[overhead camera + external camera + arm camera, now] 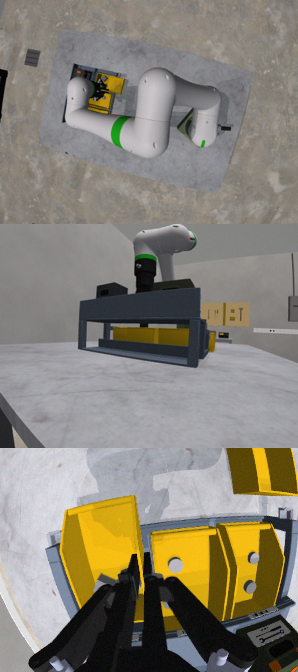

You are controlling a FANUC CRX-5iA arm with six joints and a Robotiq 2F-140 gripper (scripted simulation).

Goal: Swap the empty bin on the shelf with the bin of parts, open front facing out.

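The dark shelf is 9 cm ahead of my hand, 5 cm to the left of it and 2 cm below it. The rest, counted from my hand: black box 13 cm ahead, 8 cm above, 7 cm to the right; grey part 8 cm to the right, 6 cm below, 3 cm ahead.
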